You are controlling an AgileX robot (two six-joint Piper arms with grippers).
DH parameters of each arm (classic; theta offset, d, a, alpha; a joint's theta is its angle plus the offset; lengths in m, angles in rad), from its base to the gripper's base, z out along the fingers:
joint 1: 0 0.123 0 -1.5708
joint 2: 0.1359 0 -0.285 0
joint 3: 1.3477 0 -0.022 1.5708
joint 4: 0 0.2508 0 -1.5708
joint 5: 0 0 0.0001 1.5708
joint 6: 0 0.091 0 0
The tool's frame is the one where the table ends.
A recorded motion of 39 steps. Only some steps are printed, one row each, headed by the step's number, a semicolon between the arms.
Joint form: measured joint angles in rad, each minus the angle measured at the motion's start. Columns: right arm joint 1, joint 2, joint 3, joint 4, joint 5, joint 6; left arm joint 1, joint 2, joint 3, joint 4, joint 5, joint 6.
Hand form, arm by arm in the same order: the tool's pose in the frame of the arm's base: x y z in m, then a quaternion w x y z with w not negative. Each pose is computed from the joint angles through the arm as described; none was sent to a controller.
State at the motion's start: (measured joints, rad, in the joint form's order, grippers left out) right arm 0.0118 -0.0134 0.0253 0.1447 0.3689 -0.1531; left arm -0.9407 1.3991 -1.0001 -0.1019 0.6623 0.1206
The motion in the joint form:
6: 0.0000 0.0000 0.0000 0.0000 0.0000 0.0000; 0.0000 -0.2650 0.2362 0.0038 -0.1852 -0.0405
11: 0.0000 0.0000 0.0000 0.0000 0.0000 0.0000; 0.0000 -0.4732 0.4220 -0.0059 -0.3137 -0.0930
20: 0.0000 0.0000 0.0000 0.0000 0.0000 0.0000; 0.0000 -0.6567 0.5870 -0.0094 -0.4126 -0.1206
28: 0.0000 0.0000 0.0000 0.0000 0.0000 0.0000; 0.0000 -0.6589 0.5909 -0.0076 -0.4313 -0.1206
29: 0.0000 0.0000 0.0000 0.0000 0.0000 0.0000; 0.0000 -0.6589 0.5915 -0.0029 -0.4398 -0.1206
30: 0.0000 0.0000 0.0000 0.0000 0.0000 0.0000; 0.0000 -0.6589 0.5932 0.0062 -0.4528 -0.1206
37: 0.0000 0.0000 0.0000 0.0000 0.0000 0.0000; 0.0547 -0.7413 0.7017 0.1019 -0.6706 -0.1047
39: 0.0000 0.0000 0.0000 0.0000 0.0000 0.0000; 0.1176 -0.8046 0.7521 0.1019 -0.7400 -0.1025
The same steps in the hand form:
6: 0.0526 0.0054 0.1725 0.59734 -0.02749 0.80129 0.01900; 0.1313 -0.1870 0.2837 0.34216 0.42122 0.81609 -0.19871
11: 0.0526 0.0054 0.1725 0.59734 -0.02749 0.80129 0.01900; 0.1056 -0.1504 0.2765 0.39700 0.37989 0.80052 -0.23926
20: 0.0526 0.0054 0.1725 0.59734 -0.02749 0.80129 0.01900; 0.0846 -0.1203 0.2607 0.43932 0.35330 0.78137 -0.26764
28: 0.0526 0.0054 0.1725 0.59734 -0.02749 0.80129 0.01900; 0.0849 -0.1203 0.2612 0.44628 0.35154 0.77739 -0.27003
29: 0.0526 0.0054 0.1725 0.59734 -0.02749 0.80129 0.01900; 0.0852 -0.1204 0.2617 0.45016 0.35200 0.77497 -0.26996
30: 0.0526 0.0054 0.1725 0.59734 -0.02749 0.80129 0.01900; 0.0856 -0.1205 0.2621 0.45610 0.35342 0.77113 -0.26913
37: 0.0526 0.0054 0.1725 0.59734 -0.02749 0.80129 0.01900; 0.0857 -0.1049 0.2561 0.55130 0.34604 0.71462 -0.25622
39: 0.0526 0.0054 0.1725 0.59734 -0.02749 0.80129 0.01900; 0.0852 -0.0918 0.2536 0.58892 0.31371 0.70135 -0.25073

